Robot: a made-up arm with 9 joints. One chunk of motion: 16 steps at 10 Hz.
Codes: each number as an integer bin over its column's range. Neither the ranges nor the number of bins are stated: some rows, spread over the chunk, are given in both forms.
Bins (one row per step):
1: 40 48 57 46 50 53 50 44 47
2: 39 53 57 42 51 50 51 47 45
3: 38 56 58 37 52 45 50 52 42
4: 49 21 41 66 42 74 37 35 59
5: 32 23 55 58 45 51 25 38 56
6: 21 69 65 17 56 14 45 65 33
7: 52 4 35 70 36 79 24 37 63
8: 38 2 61 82 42 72 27 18 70
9: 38 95 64 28 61 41 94 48 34
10: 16 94 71 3 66 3 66 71 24
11: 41 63 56 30 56 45 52 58 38
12: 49 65 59 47 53 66 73 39 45
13: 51 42 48 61 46 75 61 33 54
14: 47 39 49 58 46 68 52 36 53
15: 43 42 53 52 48 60 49 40 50
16: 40 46 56 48 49 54 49 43 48
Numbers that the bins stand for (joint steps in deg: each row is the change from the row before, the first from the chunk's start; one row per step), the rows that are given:
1: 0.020 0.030 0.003 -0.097 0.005 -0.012 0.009 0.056 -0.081
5: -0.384 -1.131 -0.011 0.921 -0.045 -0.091 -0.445 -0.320 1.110
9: -0.081 2.214 0.053 -1.624 0.116 -0.485 0.809 0.306 -1.801
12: 0.475 0.820 0.017 -0.012 0.035 0.500 0.427 -0.258 -0.345
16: 0.020 -0.063 -0.004 0.073 -0.005 0.027 -0.009 -0.007 0.052
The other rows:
2: -0.030 0.263 0.003 -0.436 0.015 -0.130 0.027 0.243 -0.345
3: -0.081 0.402 0.010 -0.861 0.025 -0.327 0.009 0.557 -0.742
4: 0.475 -1.224 -0.110 1.600 -0.076 0.815 -0.227 -0.508 1.507
6: -0.939 1.006 0.060 -2.558 0.066 -1.548 -0.082 1.371 -1.933
7: 0.626 -2.014 -0.153 1.939 -0.136 1.012 -0.464 -0.383 2.036
8: -0.081 -2.107 0.031 2.958 -0.076 0.736 -0.409 -1.573 2.963
10: -1.192 2.168 0.102 -3.745 0.167 -1.982 0.300 1.746 -3.124
11: 0.071 0.727 -0.004 -1.455 0.066 -0.327 0.045 0.932 -1.272
13: 0.576 -0.248 -0.061 1.176 -0.035 0.855 0.209 -0.633 0.845
14: 0.374 -0.388 -0.054 0.921 -0.035 0.579 0.045 -0.445 0.713
15: 0.172 -0.248 -0.025 0.412 -0.015 0.264 -0.009 -0.195 0.316

